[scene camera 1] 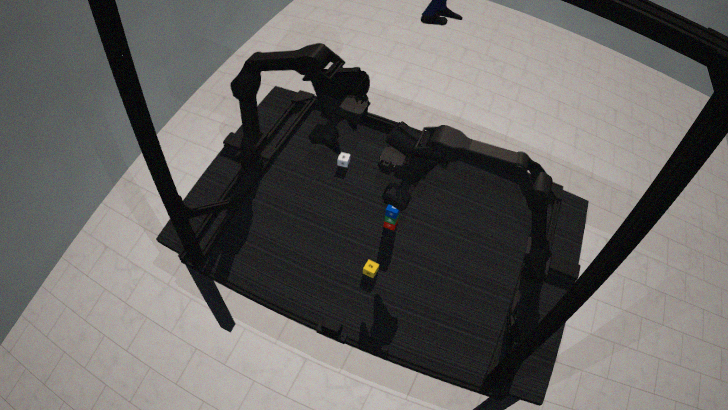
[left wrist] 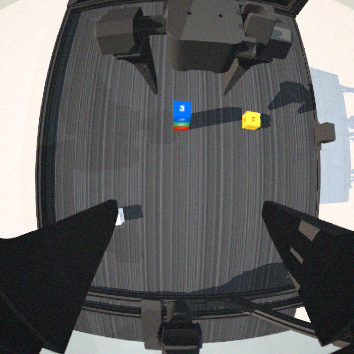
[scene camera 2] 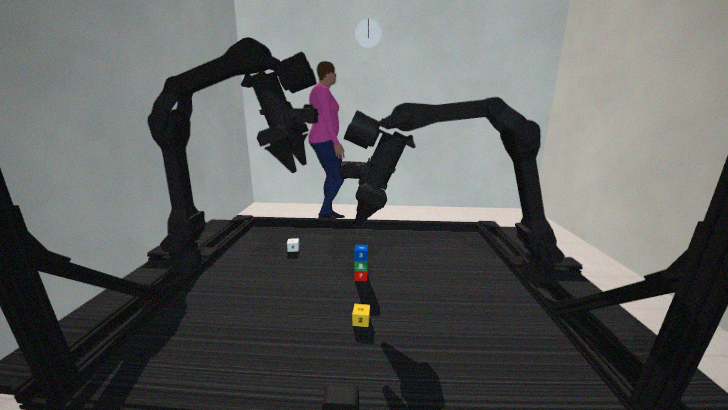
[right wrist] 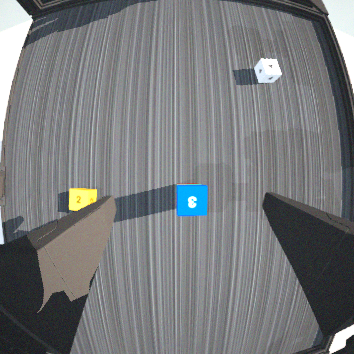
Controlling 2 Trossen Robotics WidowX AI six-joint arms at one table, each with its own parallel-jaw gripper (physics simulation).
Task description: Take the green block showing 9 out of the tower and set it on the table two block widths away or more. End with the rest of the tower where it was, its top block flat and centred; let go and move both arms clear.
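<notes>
The tower stands upright: a blue block showing 3 on top, the green block in the middle, a red block at the bottom. The green block's number is too blurred to read surely. My right gripper is open and empty above the tower; in the right wrist view the blue top appears between its fingertips. My left gripper is open and empty, high above the table's back left part.
A white block lies left of the tower, farther back in scene camera 2. A yellow block lies in front of the tower. Dark frame posts rise at the table's sides.
</notes>
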